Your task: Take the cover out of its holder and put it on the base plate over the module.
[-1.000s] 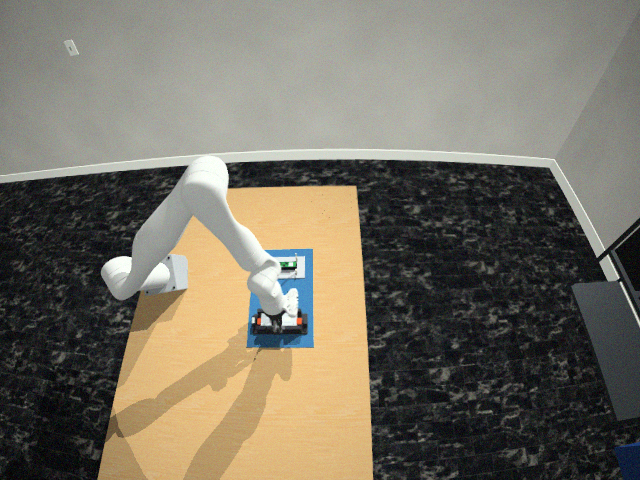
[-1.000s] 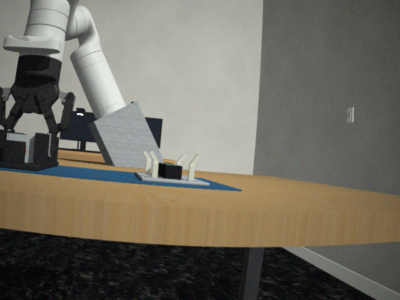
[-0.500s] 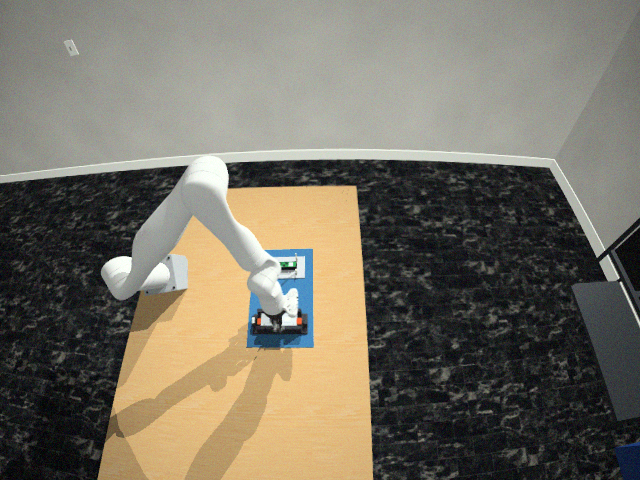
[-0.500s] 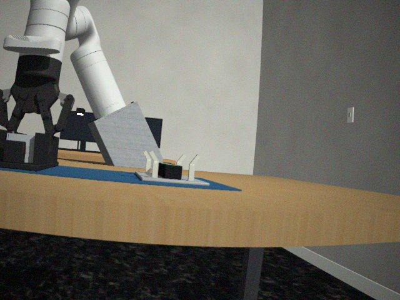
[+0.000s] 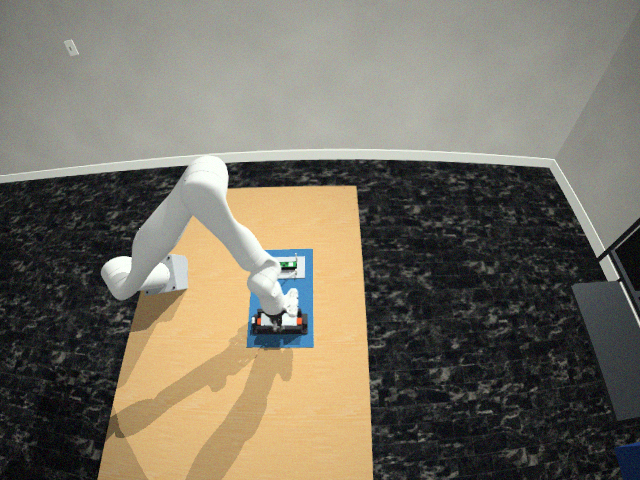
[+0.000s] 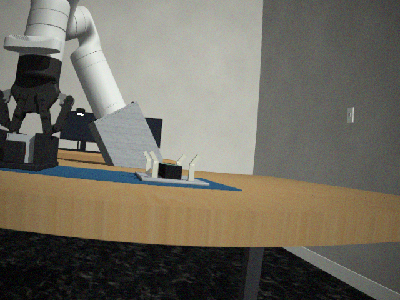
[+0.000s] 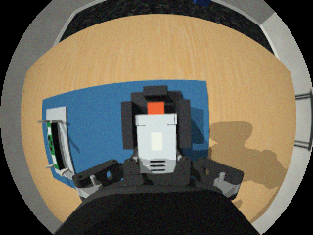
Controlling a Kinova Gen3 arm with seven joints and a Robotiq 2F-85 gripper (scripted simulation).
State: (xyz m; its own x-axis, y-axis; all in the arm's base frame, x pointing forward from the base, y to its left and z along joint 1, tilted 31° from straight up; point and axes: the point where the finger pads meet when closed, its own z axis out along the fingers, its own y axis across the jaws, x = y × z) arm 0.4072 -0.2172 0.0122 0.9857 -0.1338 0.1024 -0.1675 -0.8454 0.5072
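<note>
Now: hand right at the cover.
</note>
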